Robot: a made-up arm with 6 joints.
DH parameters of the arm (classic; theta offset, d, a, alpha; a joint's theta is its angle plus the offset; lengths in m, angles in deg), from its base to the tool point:
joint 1: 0 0.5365 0.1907 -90
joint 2: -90 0 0.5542 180
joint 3: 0 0 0.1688 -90
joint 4: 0 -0.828 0 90
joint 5: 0 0 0 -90
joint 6: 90 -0.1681 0 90
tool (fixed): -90 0 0 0
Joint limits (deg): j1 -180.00..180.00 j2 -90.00..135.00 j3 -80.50..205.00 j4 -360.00..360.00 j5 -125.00..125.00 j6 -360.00..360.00
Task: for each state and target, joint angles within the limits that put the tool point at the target. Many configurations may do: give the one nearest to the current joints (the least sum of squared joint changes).
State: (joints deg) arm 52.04 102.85 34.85 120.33 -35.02 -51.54
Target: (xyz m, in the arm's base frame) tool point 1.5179 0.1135 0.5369
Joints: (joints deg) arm 9.02 52.05 17.64 112.76 -54.34 -51.54
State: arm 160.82 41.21 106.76 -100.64 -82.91 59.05
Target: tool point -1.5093 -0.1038 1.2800
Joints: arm 179.28 63.74 82.97 -104.46 -48.89 59.05
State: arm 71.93 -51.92 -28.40 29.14 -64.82 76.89
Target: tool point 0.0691 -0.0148 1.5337
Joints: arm 70.57 -72.97 -7.90 27.86 -63.17 76.89
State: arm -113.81 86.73 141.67 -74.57 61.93 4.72
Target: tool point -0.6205 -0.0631 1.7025
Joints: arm -160.73 64.06 146.33 -75.61 63.09 4.72
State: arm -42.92 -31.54 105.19 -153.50 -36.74 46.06
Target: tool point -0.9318 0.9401 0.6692
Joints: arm -43.72 -67.61 102.88 -154.41 -29.20 46.06
